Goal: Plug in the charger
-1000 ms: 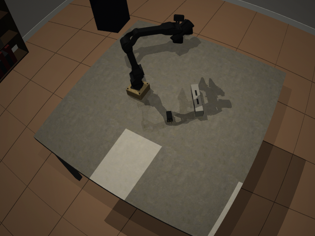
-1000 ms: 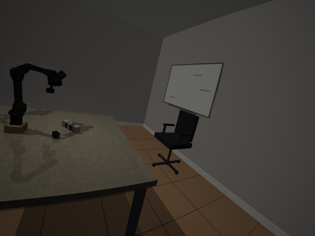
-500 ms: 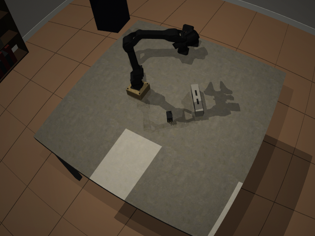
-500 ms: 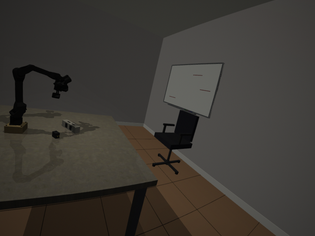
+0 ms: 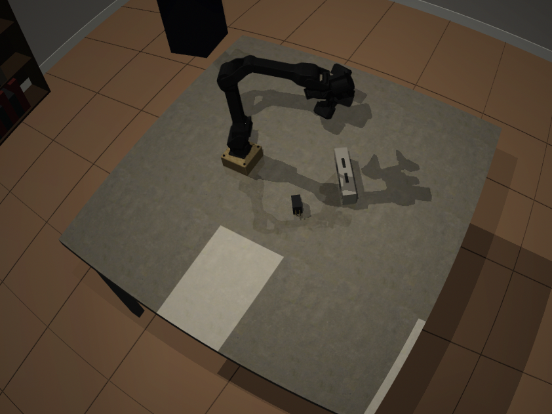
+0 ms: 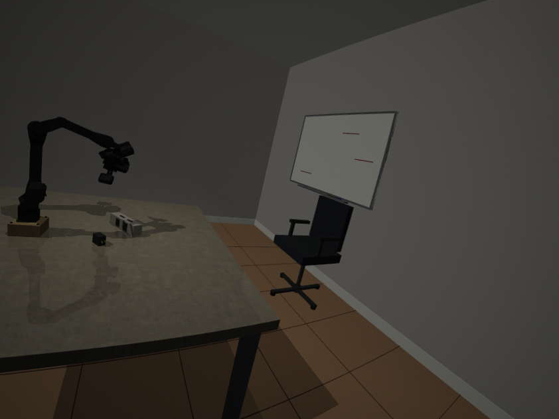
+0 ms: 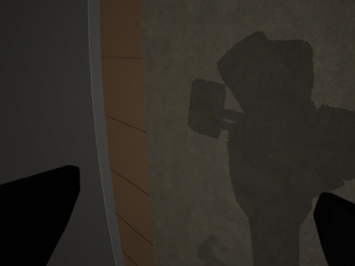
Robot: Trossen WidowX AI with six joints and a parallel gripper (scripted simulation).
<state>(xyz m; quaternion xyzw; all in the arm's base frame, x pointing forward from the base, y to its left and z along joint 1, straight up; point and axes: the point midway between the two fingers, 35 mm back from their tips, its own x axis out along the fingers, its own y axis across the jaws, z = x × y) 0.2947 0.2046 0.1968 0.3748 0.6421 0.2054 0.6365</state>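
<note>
The two-prong charger lies 3 cm behind my gripper tip, 37 cm to the right of it and 20 cm below it.
</note>
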